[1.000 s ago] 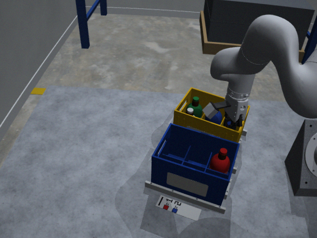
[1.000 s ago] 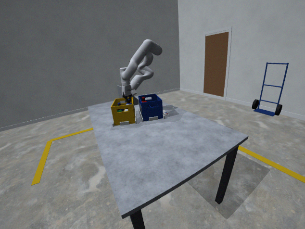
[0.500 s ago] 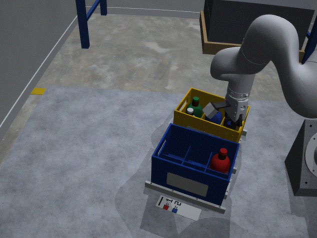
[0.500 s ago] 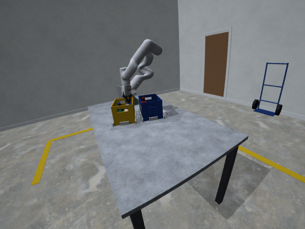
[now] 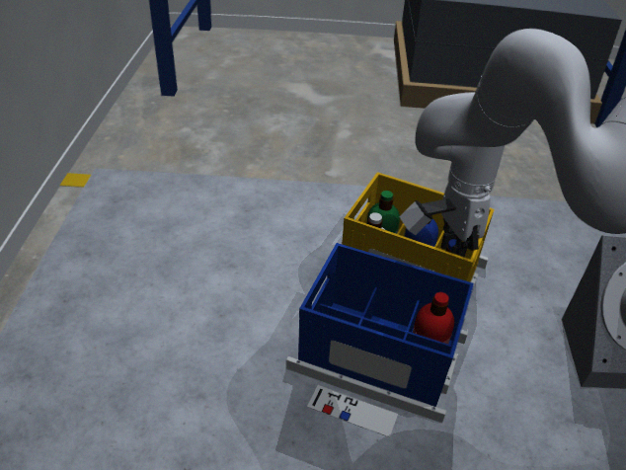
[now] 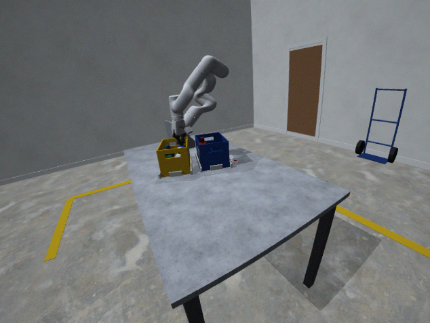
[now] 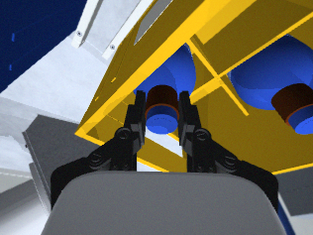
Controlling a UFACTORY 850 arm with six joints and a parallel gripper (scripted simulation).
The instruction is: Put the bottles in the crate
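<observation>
My hand is 6 cm short of the yellow crate, 8 cm to the left of it and 7 cm above it. From my hand the other things lie so: white-capped bottle (16 cm ahead, 7 cm to the right, 7 cm below); red-label bottle (5 cm ahead, 15 cm to the left, 7 cm below); green bottle (13 cm ahead, 15 cm to the right, 7 cm below).
</observation>
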